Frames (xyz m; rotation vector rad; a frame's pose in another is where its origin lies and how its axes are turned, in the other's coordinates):
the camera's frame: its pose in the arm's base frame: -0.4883 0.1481 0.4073 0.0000 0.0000 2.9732
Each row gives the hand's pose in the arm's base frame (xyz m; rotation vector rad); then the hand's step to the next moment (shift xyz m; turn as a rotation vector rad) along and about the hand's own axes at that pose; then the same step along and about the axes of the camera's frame.
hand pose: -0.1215 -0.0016 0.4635 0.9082 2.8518 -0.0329
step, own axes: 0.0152 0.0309 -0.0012 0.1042 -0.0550 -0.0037
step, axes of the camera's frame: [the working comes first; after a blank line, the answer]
step, axes of the arm's base frame: 0.0054 0.0340 -0.0003 -0.1162 0.0151 -0.0130

0.0004 -0.0345 -0.0003 0.1171 0.0046 -0.0130
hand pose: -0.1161 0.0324 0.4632 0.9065 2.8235 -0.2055
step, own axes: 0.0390 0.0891 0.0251 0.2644 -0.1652 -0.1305
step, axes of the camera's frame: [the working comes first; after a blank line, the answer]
step, axes of the arm's base frame: 0.0240 0.0892 -0.0394 -0.3241 0.0396 0.0872

-0.0087 -0.0920 -0.0394 0.3262 0.0153 0.0872
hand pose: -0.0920 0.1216 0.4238 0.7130 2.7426 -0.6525
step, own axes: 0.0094 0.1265 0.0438 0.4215 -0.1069 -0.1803
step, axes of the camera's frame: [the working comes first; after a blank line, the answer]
step, axes of the arm's base frame: 0.0611 0.0820 -0.0870 -0.4342 0.1723 0.0583

-0.0465 -0.0910 -0.0870 0.4569 -0.0971 0.0583
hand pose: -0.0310 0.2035 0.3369 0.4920 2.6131 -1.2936
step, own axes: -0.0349 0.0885 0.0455 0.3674 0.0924 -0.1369
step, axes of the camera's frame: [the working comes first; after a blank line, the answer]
step, axes of the arm's base frame: 0.0661 0.0064 -0.0819 -0.3091 0.2390 -0.0980

-0.0641 -0.0174 -0.0819 0.3448 -0.1838 -0.0980
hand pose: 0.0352 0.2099 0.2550 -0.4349 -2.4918 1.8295
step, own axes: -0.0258 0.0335 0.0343 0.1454 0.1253 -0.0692
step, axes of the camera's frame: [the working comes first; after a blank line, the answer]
step, axes of the arm's base frame: 0.0257 -0.0288 -0.0384 -0.1009 0.1329 -0.1173

-0.0302 0.0241 -0.0384 0.1218 -0.1141 -0.1173
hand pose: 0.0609 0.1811 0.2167 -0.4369 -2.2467 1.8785
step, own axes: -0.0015 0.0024 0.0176 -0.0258 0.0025 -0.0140
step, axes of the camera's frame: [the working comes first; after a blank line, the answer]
step, axes of the arm's base frame: -0.0040 -0.0165 -0.0055 0.0290 0.0047 0.0014

0.0012 0.0169 -0.0055 -0.0278 -0.0095 0.0014
